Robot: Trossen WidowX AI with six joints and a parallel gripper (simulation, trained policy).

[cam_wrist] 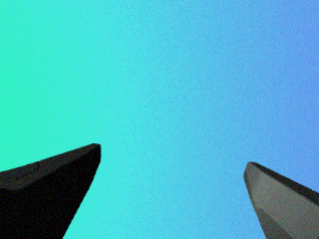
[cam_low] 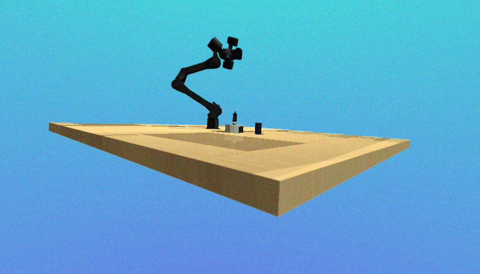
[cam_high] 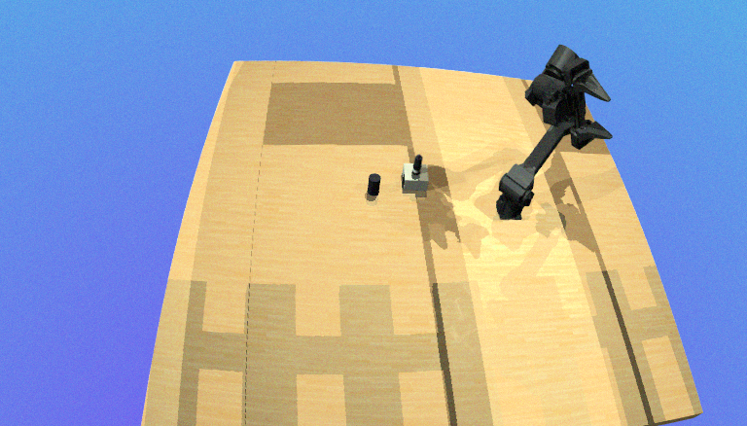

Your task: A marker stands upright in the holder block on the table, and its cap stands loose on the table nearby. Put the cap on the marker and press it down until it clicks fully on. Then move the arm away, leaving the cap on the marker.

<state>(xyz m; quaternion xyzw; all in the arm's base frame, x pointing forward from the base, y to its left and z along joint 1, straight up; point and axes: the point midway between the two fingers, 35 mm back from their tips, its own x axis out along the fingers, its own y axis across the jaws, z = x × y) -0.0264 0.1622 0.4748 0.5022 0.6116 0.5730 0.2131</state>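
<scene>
The black cap lies 460 mm below my gripper tip, 400 mm ahead of it and 240 mm to the right of it. Round my gripper tip: grey holder block 470 mm below, 290 mm ahead, 280 mm to the right.
</scene>
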